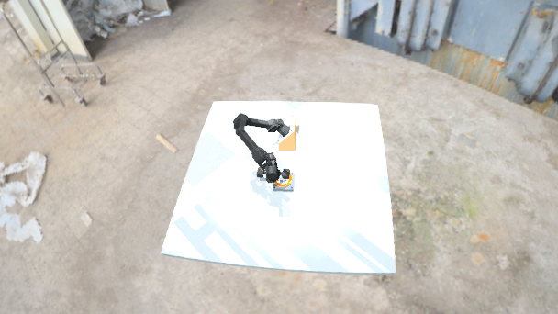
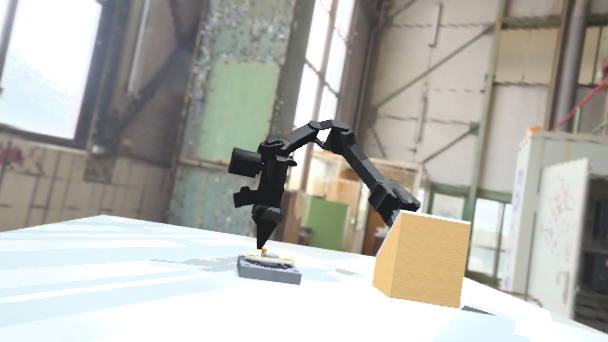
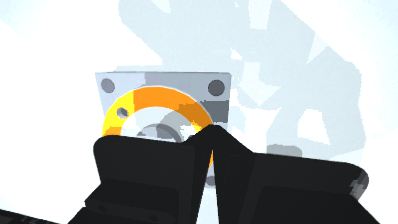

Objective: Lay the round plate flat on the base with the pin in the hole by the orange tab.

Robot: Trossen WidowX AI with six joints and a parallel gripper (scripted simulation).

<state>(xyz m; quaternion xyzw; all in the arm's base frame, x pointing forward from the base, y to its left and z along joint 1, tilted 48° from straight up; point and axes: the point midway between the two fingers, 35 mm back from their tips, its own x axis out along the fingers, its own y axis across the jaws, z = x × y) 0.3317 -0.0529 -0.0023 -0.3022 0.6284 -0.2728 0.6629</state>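
My gripper tip is now 20 mm past the round plate, 20 mm to the right of it and 10 mm above it. Round my gripper tip: square grey base: 20 mm behind, 50 mm to the left, 20 mm below.
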